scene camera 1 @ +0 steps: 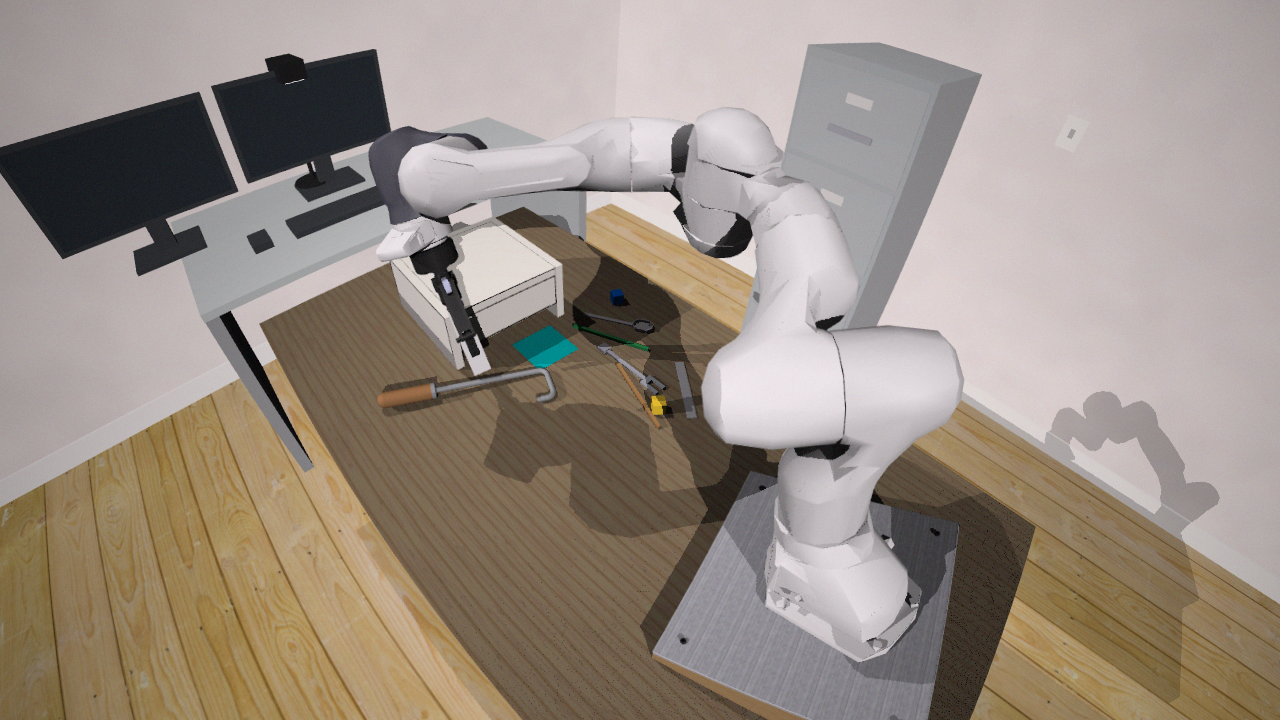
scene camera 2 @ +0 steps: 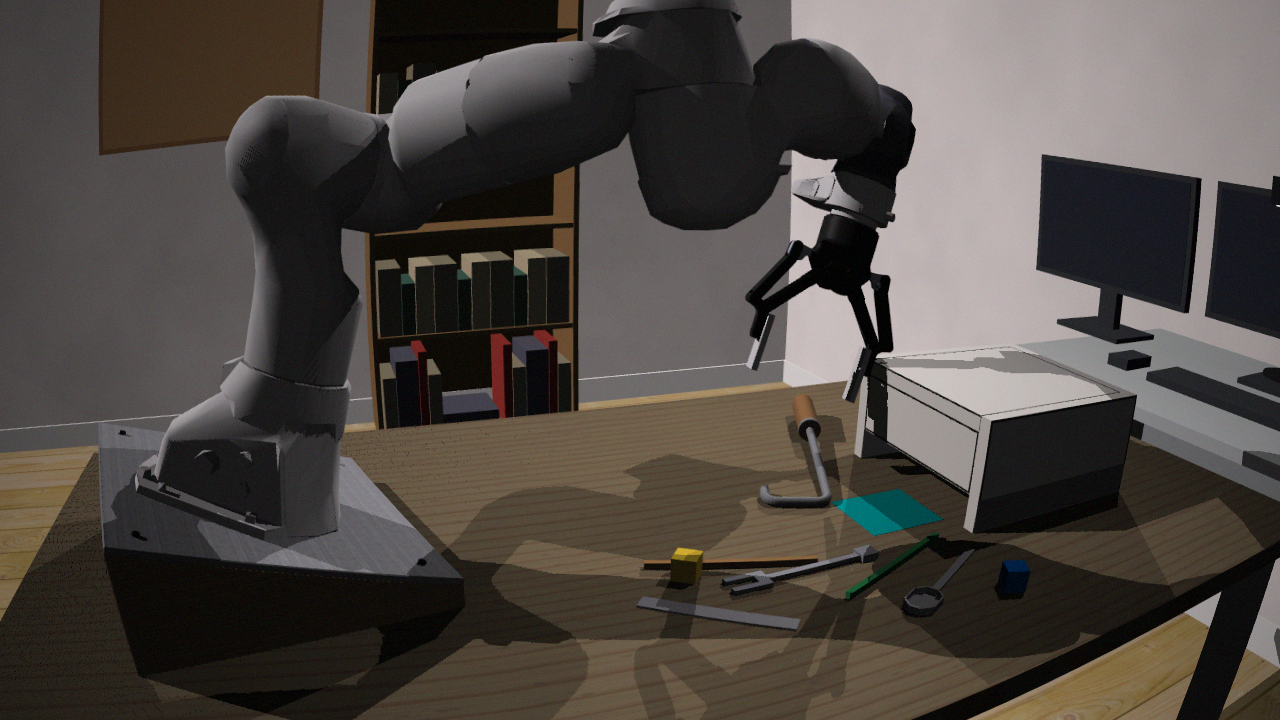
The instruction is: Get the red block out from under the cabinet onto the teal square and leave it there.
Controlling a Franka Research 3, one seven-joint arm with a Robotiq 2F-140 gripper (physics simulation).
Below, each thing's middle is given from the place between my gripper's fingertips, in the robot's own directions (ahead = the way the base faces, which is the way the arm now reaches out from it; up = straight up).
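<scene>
Gripper position: my gripper is 20 mm to the right of the hooked tool (scene camera 2: 809, 429), 10 mm short of it and 90 mm above it. Counted from my hand: brown stick (scene camera 2: 799, 560), 250 mm to the right, 150 mm behind, 100 mm below; fork-ended tool (scene camera 2: 866, 553), 280 mm to the right, 90 mm behind, 100 mm below; teal square (scene camera 2: 885, 512), 170 mm to the right, 60 mm ahead, 110 mm below.
</scene>
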